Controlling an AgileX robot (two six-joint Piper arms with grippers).
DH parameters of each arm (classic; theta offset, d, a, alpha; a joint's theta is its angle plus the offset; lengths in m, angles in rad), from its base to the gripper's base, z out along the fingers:
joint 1: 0 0.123 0 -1.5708
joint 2: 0.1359 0 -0.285 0
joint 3: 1.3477 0 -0.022 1.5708
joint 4: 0 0.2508 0 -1.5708
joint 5: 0 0 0.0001 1.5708
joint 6: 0 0.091 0 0
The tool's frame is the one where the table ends.
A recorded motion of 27 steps. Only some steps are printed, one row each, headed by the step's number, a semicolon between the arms.
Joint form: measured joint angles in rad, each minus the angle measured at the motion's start. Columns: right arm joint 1, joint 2, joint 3, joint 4, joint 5, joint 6; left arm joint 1, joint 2, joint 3, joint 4, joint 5, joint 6.
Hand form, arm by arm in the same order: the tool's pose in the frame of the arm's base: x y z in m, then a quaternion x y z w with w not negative. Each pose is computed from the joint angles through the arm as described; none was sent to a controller.
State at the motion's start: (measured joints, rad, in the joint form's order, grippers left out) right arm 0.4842 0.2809 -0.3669 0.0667 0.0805 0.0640; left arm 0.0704 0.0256 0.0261 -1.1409 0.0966 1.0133
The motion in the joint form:
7: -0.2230 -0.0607 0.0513 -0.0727 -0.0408 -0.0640; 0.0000 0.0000 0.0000 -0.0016 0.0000 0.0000
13: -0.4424 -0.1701 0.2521 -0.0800 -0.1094 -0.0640; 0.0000 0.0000 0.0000 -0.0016 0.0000 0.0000
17: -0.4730 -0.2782 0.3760 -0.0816 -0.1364 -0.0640; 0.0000 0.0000 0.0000 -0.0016 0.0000 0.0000
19: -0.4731 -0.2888 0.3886 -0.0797 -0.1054 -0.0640; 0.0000 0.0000 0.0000 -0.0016 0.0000 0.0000
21: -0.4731 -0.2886 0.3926 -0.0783 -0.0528 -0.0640; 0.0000 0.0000 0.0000 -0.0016 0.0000 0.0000
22: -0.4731 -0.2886 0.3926 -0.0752 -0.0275 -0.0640; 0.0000 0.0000 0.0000 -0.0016 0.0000 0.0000
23: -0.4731 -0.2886 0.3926 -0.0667 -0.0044 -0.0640; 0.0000 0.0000 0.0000 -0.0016 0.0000 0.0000
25: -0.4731 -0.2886 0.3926 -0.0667 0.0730 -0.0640; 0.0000 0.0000 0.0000 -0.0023 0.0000 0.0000
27: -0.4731 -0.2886 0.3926 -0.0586 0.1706 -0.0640; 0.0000 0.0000 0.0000 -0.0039 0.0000 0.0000
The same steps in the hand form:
7: 0.0634 0.0169 0.3024 -0.08713 0.64900 0.09610 0.74965; 0.0596 -0.0039 0.1992 -0.03910 0.70769 -0.05121 0.70358
13: 0.0617 0.0026 0.2482 -0.01842 0.66314 0.01079 0.74819; 0.0596 -0.0039 0.1992 -0.03910 0.70769 -0.05121 0.70358
17: 0.0564 0.0007 0.2150 -0.00891 0.65914 -0.00111 0.75197; 0.0596 -0.0039 0.1992 -0.03910 0.70769 -0.05121 0.70358
19: 0.0564 0.0007 0.2085 -0.00821 0.67146 -0.00060 0.74099; 0.0596 -0.0039 0.1992 -0.03910 0.70769 -0.05121 0.70358
21: 0.0569 0.0006 0.2024 -0.00774 0.69224 -0.00029 0.72163; 0.0596 -0.0039 0.1992 -0.03910 0.70769 -0.05121 0.70358
22: 0.0570 0.0006 0.2001 -0.00671 0.70132 0.00077 0.71281; 0.0596 -0.0039 0.1992 -0.03910 0.70769 -0.05121 0.70358
23: 0.0570 0.0006 0.1980 -0.00394 0.70953 0.00391 0.70465; 0.0596 -0.0039 0.1992 -0.03910 0.70769 -0.05121 0.70358
25: 0.0567 0.0006 0.1910 -0.00409 0.73626 0.00375 0.67667; 0.0596 -0.0039 0.1992 -0.03934 0.70766 -0.05146 0.70358
27: 0.0555 0.0008 0.1822 -0.00189 0.76840 0.00683 0.63993; 0.0596 -0.0039 0.1993 -0.03988 0.70758 -0.05205 0.70359

